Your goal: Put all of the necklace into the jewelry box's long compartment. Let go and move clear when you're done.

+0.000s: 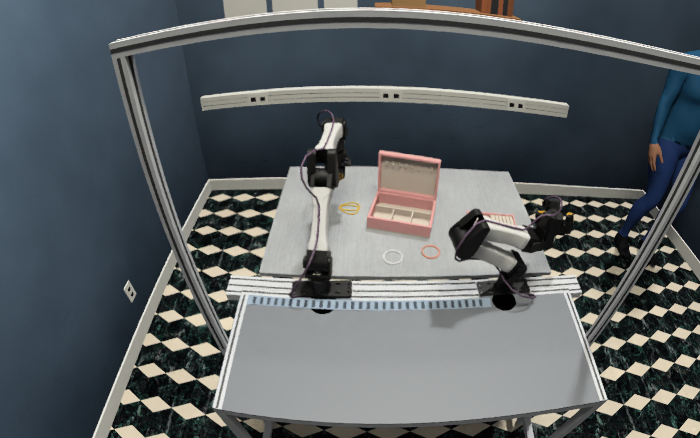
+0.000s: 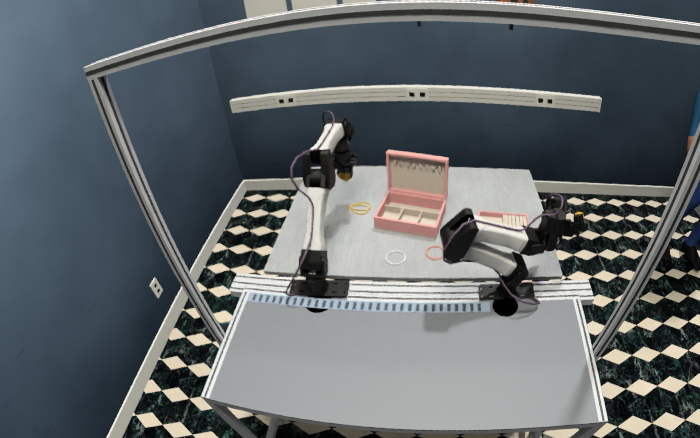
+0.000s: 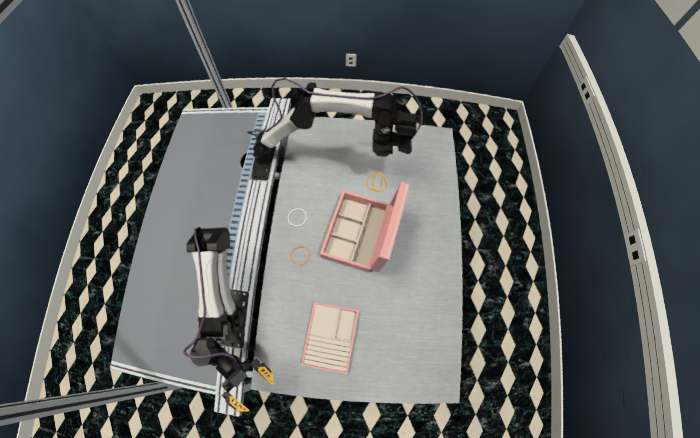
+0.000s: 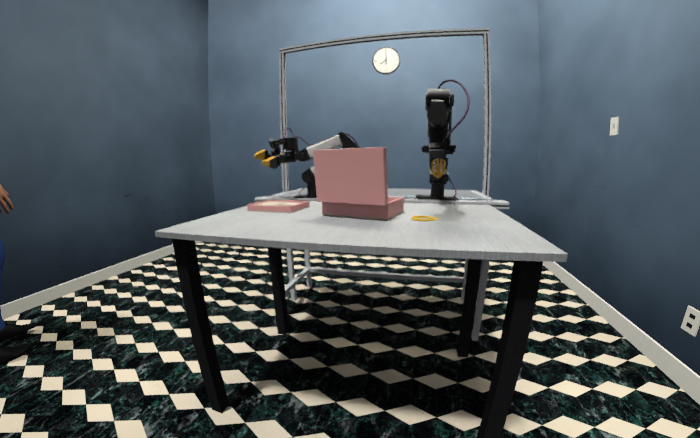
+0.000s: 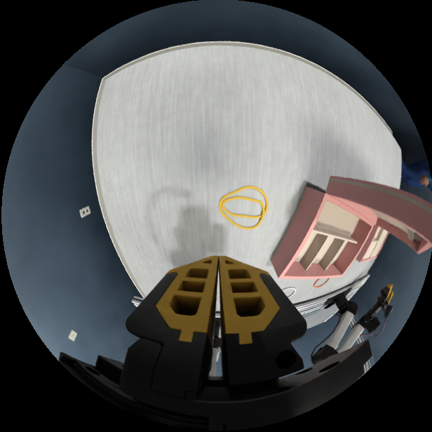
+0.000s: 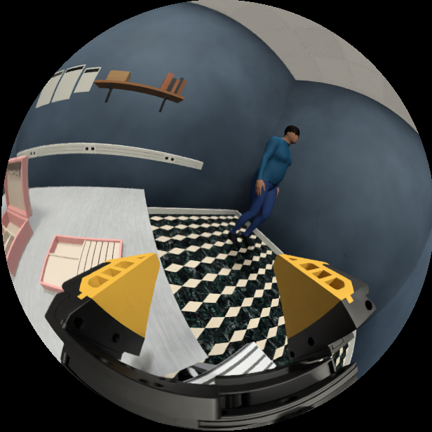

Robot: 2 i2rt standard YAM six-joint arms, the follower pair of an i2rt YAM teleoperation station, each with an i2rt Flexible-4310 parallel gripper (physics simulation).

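Places are measured from the left arm's base along level axes (x ahead, y left, z up), in centimetres.
Where they show: left gripper, between the fingertips: [image 2: 346, 180] [image 3: 381, 154] [image 4: 438, 178]; right gripper, between the fingertips: [image 2: 566, 212] [image 3: 261, 398] [image 4: 258, 159]; left arm's base, origin of its link: [image 1: 321, 290] [image 2: 319, 289] [image 3: 264, 159] [image 4: 437, 198]; right arm's base, origin of its link: [image 1: 503, 288] [image 2: 506, 292] [image 3: 236, 319] [image 4: 313, 197].
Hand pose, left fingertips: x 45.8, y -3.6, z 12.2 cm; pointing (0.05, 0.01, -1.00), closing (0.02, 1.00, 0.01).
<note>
Each offset is from my left fingertips to the top centre of the thing. "spot": to the spot under its first point.
The gold necklace @[dy -4.5, dx -0.5, dz -12.5 cm] [image 1: 348, 208] [image 3: 376, 191] [image 5: 249, 187] lies in loose loops on the table, beside the jewelry box. The pink jewelry box [image 1: 400, 226] [image 3: 345, 262] [image 5: 300, 230] stands with its lid open. Its long compartment @[spot: dy -25.8, dx -1.7, dz -12.8 cm] [image 3: 372, 235] runs along the lid side, behind three small compartments, and looks empty. My left gripper [image 5: 218, 260] [image 3: 382, 154] [image 4: 438, 177] is shut with nothing between its fingers, above the table and near the necklace. My right gripper [image 6: 216, 261] [image 3: 260, 397] is open and empty, off at the table's near corner.
A white ring @[dy -20.4, dx -29.2, dz -12.9 cm] [image 1: 392, 263] [image 3: 297, 225] and an orange ring @[dy -34.6, dx -26.6, dz -12.9 cm] [image 1: 430, 258] [image 3: 300, 264] lie in front of the box. A pink-rimmed divided tray @[spot: dy -72.8, dx -14.8, dz -10.8 cm] [image 3: 325, 368] lies nearer my right arm. The raised lid @[spot: dy -26.8, dx +4.6, dz +0.9 cm] [image 4: 351, 175] stands at the box's far side.
</note>
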